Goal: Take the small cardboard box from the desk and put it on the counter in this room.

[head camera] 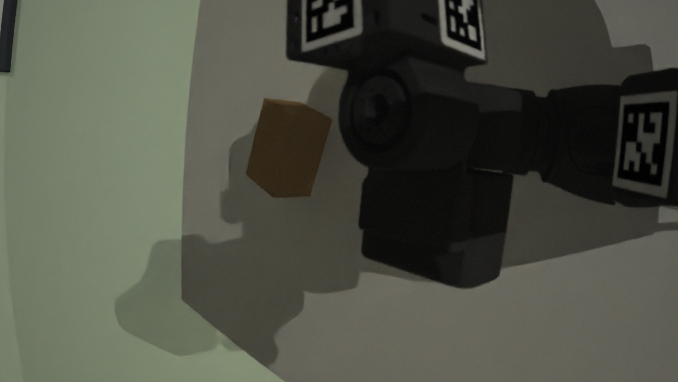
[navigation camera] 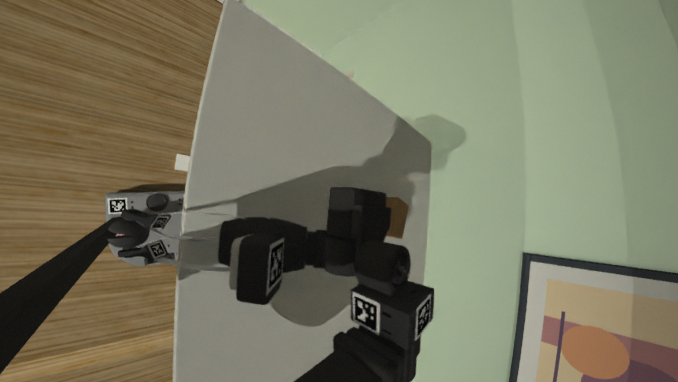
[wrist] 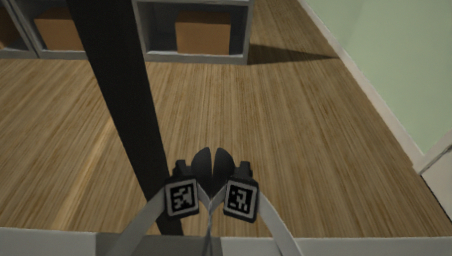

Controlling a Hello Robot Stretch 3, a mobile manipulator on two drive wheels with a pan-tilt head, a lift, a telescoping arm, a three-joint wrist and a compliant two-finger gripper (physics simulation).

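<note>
The small cardboard box (head camera: 289, 150) (navigation camera: 398, 217) stands on the grey desk (head camera: 560, 310) (navigation camera: 260, 100) near its wall-side edge. It is partly behind my wrist in the navigation view. My gripper (navigation camera: 127, 234) (wrist: 213, 166) is shut, its two dark fingertips together with nothing between them. The fingers point away from the box, past the desk's opposite edge and above my base. My dark wrist body hangs over the desk beside the box, with a gap between them in the head view. I cannot identify the counter in these views.
My mast (wrist: 120, 110) crosses the wrist view. Beyond the wooden floor (wrist: 280, 150) stand grey shelves (wrist: 248, 32) holding larger cardboard boxes (wrist: 202, 32) (wrist: 59, 30). A green wall (head camera: 100, 150) (navigation camera: 475, 200) borders the desk, with a framed picture (navigation camera: 595, 350) on it.
</note>
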